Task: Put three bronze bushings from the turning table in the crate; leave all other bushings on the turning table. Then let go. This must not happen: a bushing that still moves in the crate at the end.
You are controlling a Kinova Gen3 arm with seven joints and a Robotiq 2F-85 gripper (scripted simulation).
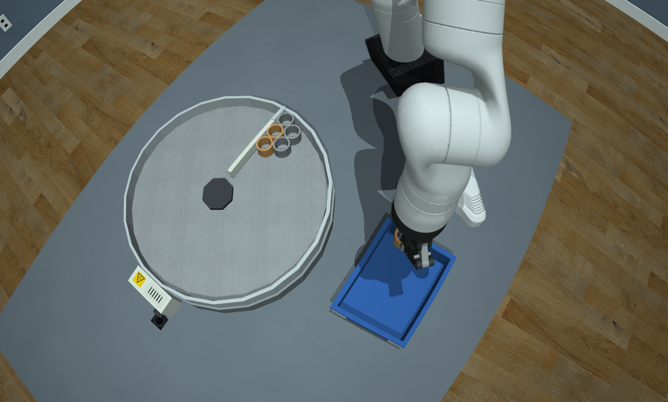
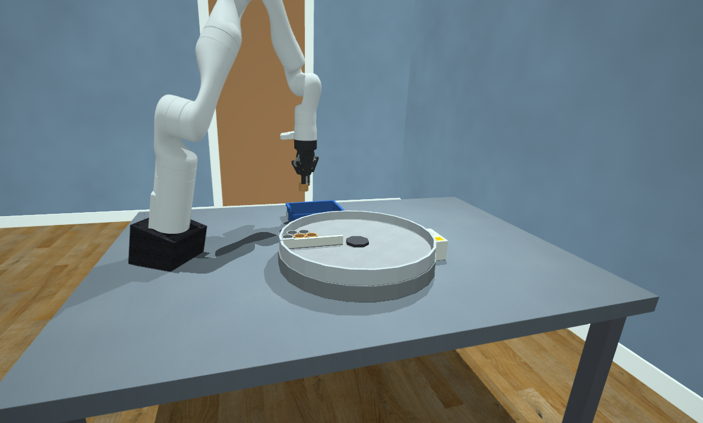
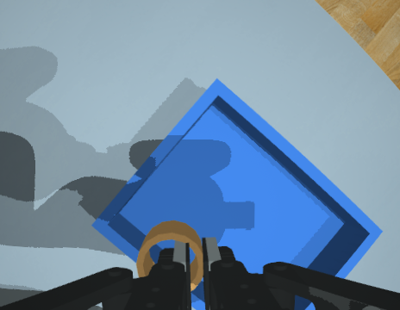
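The blue crate lies 4 cm ahead of my hand, 2 cm to the left of it and 13 cm below it. Also, from my hand: turning table 10 cm ahead, 33 cm to the right, 10 cm below.
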